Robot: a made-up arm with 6 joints.
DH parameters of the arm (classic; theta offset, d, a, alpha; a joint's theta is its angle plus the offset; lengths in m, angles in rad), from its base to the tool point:
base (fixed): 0 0.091 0 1.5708
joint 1: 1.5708 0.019 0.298 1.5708
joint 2: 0 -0.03 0.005 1.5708
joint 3: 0 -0.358 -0.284 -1.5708
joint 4: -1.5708 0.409 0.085 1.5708
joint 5: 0 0.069 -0.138 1.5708
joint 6: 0 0.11 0.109 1.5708
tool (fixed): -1.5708 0.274 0 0
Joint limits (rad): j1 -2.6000..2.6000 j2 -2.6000..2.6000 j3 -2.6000..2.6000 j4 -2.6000..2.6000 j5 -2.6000..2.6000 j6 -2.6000..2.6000
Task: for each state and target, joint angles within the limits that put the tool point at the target. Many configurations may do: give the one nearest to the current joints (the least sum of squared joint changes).
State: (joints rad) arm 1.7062 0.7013 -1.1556 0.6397 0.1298 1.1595
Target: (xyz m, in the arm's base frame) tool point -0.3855 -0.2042 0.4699
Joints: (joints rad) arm 1.4934 0.6538 -1.1409 0.4740 0.2398 1.3229
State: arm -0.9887 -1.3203 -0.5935 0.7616 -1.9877 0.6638
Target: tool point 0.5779 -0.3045 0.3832
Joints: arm -0.5790 -1.1368 -0.4637 0.7870 -1.4653 0.9833
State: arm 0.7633 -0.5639 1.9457 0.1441 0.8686 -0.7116
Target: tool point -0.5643 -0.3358 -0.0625
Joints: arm 1.5223 -0.8009 2.1146 0.1649 0.8565 -0.8929
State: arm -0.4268 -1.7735 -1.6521 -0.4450 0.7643 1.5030
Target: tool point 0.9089 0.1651 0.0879
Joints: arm -0.7243 -1.5836 -1.2233 -0.6558 0.7685 1.7536
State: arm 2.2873 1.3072 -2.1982 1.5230 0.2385 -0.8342
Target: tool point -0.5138 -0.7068 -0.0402
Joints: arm 2.3695 0.6558 -2.1608 1.7886 0.0708 -1.1175
